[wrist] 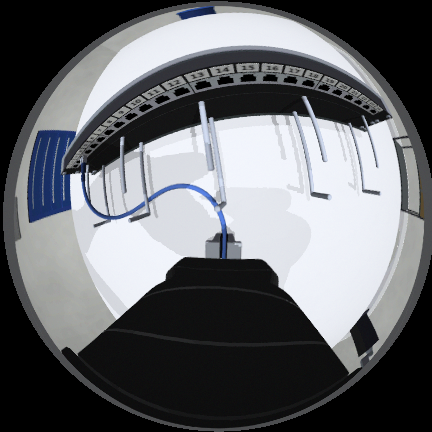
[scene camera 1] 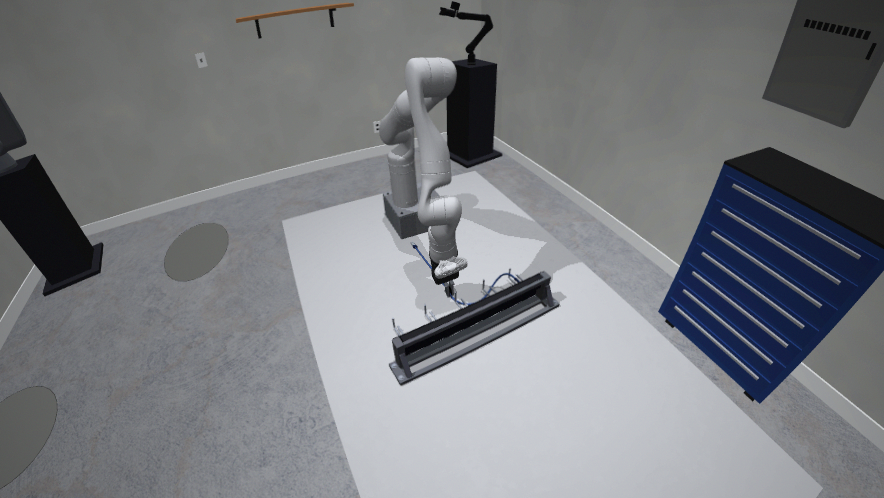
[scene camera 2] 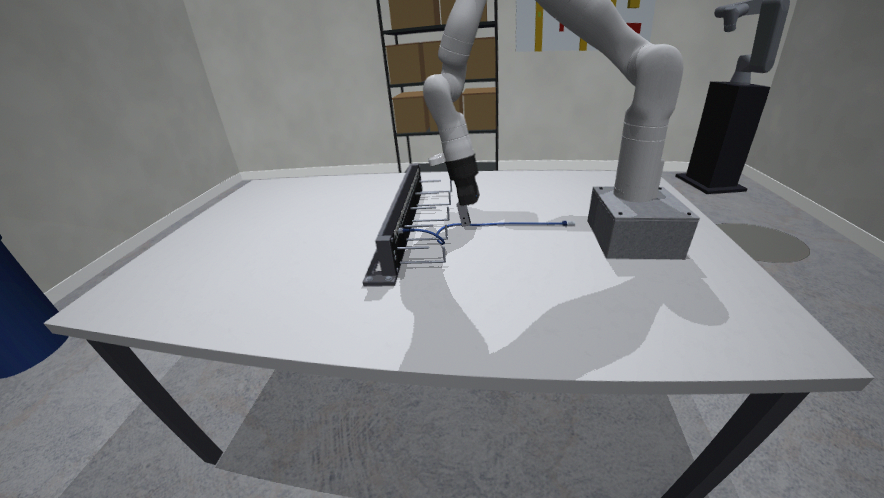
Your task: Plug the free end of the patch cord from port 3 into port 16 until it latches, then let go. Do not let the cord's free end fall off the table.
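Places are measured from the arm's base along level axes (x back, y right, z up), in millimetres.
Where they show: gripper, fingertip midpoint: (wrist: pixel 223 241) (scene camera 1: pixel 449 293) (scene camera 2: pixel 466 224); arm's base, origin of the base link: (scene camera 1: pixel 405 201) (scene camera 2: pixel 632 194).
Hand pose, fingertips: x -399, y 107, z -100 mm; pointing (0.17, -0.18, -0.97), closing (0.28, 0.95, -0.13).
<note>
Things, the pixels of their top centre, and the offset from my fingertips. "spot": a spot on its surface instead. Level surfaces: height alone.
- black patch panel, middle of its top: (wrist: pixel 181 85) (scene camera 2: pixel 414 191) (scene camera 1: pixel 471 298) dz +99, dx -131, dy +26 mm
- Port 16, surface spot: (wrist: pixel 270 77) spot: dz +72, dx -143, dy +92 mm
- white table, its level: dz -2 mm
The blue patch cord (scene camera 1: pixel 421 254) (scene camera 2: pixel 513 223) (wrist: pixel 182 186) runs from port 3 at the left end of the black patch panel (scene camera 1: pixel 470 307) (scene camera 2: pixel 397 204) (wrist: pixel 250 50) in an S-shaped bend to my gripper (scene camera 1: pixel 449 290) (scene camera 2: pixel 465 222) (wrist: pixel 223 241). My gripper is shut on the cord partway along it, low over the table behind the panel. Beyond the fingers, the cord stretches back toward the arm's base; its free-end plug (scene camera 1: pixel 414 246) (scene camera 2: pixel 569 223) is over the table near the base. My gripper hides that end in the wrist view. Port 16 (wrist: pixel 270 77) looks empty.
Several thin metal cable hoops (wrist: pixel 304 150) stick out from the panel's port side; the cord bends close to some of them. The arm's base block (scene camera 2: pixel 643 235) stands on the white table (scene camera 1: pixel 556 402) (scene camera 2: pixel 296 321) behind the free end.
</note>
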